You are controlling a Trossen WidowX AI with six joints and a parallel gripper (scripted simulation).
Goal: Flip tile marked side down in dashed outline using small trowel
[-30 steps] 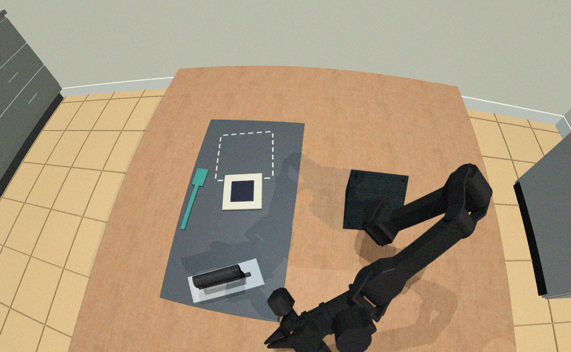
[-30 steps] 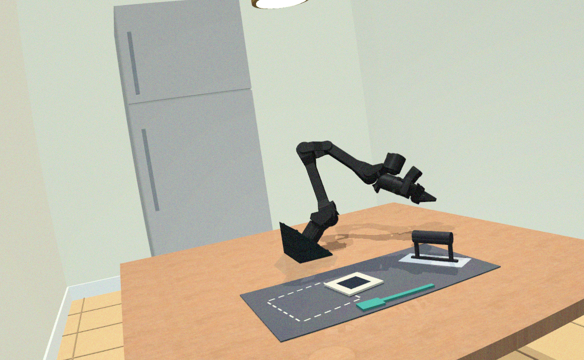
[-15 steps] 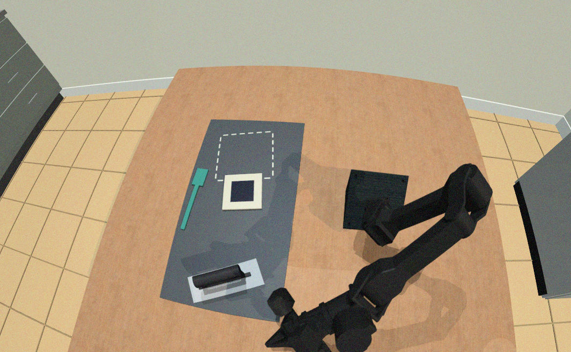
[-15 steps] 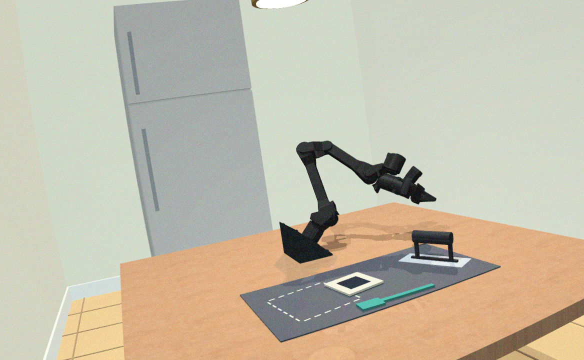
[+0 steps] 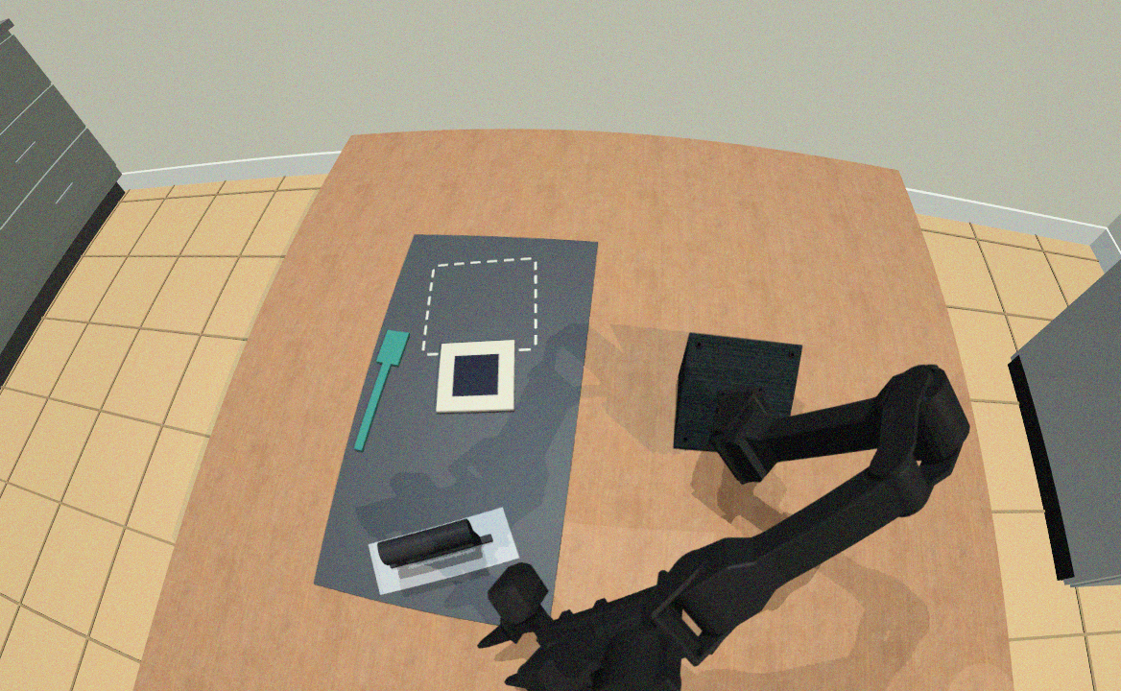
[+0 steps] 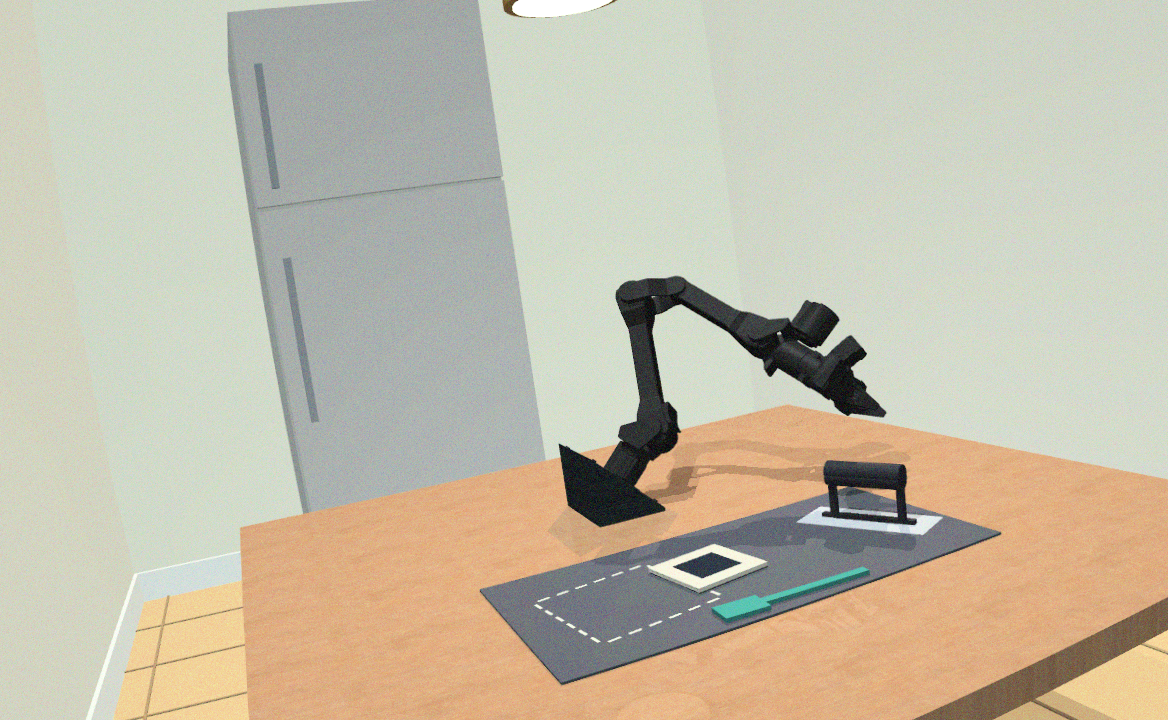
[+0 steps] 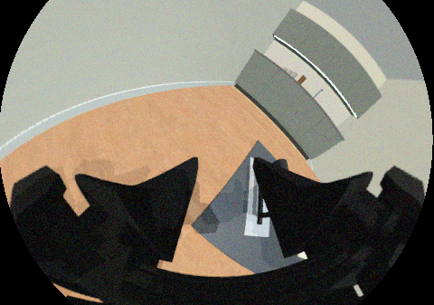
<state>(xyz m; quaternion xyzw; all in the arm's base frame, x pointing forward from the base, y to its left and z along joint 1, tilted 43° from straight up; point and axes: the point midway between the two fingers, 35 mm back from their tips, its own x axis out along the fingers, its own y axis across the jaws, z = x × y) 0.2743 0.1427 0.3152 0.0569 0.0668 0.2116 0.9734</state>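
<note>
The trowel lies 120 mm ahead of my gripper tip, 140 mm to the right of it and 90 mm below it. Round my gripper tip: teal flat tool (210 mm ahead, 420 mm to the right, 120 mm below); then cream tile (60 mm ahead, 420 mm to the right, 120 mm below); then grey mat (80 mm ahead, 380 mm to the right, 140 mm below).
</note>
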